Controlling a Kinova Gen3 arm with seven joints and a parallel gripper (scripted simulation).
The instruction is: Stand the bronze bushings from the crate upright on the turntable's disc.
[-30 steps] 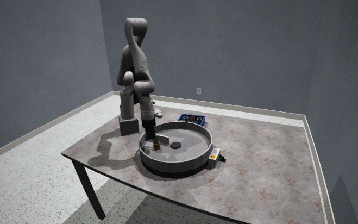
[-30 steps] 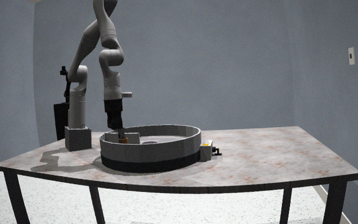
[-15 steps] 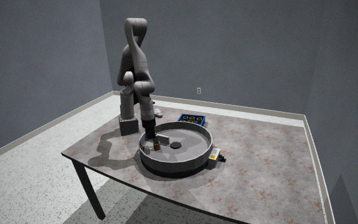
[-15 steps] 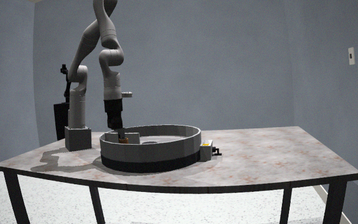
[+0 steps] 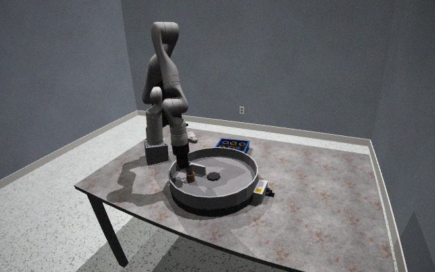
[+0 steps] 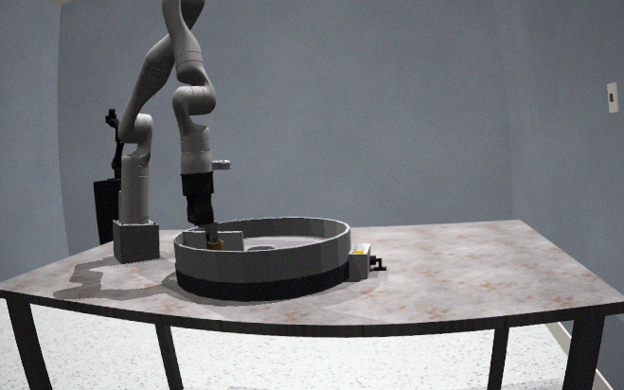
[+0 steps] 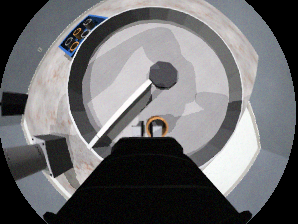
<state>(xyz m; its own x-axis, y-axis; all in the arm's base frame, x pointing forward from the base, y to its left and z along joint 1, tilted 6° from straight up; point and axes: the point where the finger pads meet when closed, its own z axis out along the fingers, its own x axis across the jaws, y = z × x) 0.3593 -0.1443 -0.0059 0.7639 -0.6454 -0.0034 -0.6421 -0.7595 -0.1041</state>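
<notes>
The blue crate lies 400 mm to the left of my hand, 70 mm below it and 20 mm ahead of it. The rest, counted from my hand: grey turntable disc (100 mm ahead, 60 mm to the left, 40 mm below).
</notes>
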